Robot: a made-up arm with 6 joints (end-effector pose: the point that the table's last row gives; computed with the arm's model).
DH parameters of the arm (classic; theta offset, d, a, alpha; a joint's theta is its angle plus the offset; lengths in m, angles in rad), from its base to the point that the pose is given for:
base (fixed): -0.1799 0 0.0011 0
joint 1: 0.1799 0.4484 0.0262 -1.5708
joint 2: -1.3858 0 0.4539 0
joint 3: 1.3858 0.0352 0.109 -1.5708
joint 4: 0 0.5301 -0.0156 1.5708
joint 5: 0 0.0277 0.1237 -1.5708
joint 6: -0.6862 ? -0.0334 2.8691
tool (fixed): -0.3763 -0.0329 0 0
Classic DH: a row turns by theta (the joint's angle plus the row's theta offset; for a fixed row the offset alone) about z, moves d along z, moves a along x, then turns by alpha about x.
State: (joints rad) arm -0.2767 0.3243 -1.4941 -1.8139 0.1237 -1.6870
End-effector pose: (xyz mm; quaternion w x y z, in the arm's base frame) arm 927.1 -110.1 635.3 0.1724 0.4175 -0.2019 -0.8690
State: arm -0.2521 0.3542 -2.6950 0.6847 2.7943 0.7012
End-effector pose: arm 576.1 3.3 1129.7 0.9833 0.0432 0.1768 -0.0026
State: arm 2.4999 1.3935 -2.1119 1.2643 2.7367 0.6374
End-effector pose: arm -769.2 335.0 176.2 0.0779 -0.5716 0.6176 0.5347
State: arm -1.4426 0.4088 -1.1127 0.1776 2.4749 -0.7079
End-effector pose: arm 132.7 -507.7 388.9 0.7151 0.6650 0.1582 -0.1458
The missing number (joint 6, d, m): 0.1221
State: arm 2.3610 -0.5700 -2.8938 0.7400 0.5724 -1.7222
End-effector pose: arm 348.7 -377.1 1529.6 0.1762 -0.4934 0.8418 0.1295
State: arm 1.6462 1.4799 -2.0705 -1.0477 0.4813 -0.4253
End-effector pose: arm -119.3 974.7 -124.4 0.1120 0.1487 0.2711 -0.9444
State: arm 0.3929 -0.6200 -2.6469 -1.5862 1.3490 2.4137
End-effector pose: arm -234.9 -211.6 1529.7 0.0827 -0.3555 0.5931 0.7177
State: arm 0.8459 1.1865 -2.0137 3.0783 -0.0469 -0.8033
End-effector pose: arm 613.3 741.9 70.4 0.8204 0.2480 -0.0404 -0.5137
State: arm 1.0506 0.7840 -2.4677 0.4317 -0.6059 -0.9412
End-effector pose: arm 511.0 797.8 1041.6 0.2872 -0.0072 -0.9414 0.1767
